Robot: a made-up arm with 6 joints.
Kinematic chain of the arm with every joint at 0, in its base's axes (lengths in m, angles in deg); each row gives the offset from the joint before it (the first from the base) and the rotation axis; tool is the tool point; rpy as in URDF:
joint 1: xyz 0 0 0.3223 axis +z
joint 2: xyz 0 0 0 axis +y
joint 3: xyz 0.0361 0 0.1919 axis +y
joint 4: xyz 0.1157 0 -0.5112 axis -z
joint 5: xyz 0 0 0 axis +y
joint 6: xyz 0.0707 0 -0.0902 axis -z
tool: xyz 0 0 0 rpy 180 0 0
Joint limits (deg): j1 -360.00..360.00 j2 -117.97..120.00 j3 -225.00..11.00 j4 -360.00..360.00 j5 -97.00..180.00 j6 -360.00..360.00
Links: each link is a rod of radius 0.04 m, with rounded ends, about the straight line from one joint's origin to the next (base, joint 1, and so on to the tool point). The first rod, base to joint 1, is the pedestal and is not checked.
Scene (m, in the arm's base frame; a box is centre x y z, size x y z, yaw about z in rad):
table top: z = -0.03
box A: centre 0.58 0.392 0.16 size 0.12 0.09 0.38 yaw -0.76
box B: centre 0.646 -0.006 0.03 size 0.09 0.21 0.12 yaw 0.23
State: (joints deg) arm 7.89 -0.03 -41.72 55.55 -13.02 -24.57
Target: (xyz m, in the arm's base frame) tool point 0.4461 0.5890 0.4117
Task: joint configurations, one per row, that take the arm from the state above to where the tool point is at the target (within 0.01 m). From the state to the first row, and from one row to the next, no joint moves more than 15 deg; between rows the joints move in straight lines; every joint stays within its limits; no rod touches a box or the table.
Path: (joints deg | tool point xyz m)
1: 14.47 -1.60 -56.60 54.65 -7.40 -23.89 | 0.6164 0.0902 0.3419
2: 21.05 -3.17 -71.48 53.75 -1.78 -23.21 | 0.6236 0.1765 0.5108
3: 27.63 -4.74 -86.36 52.85 3.84 -22.53 | 0.5758 0.2434 0.6828
4: 41.97 10.10 -90.07 48.74 4.22 -23.55 | 0.5479 0.4283 0.5547
5: 56.31 24.95 -93.77 44.64 4.59 -24.57 | 0.4461 0.5890 0.4117

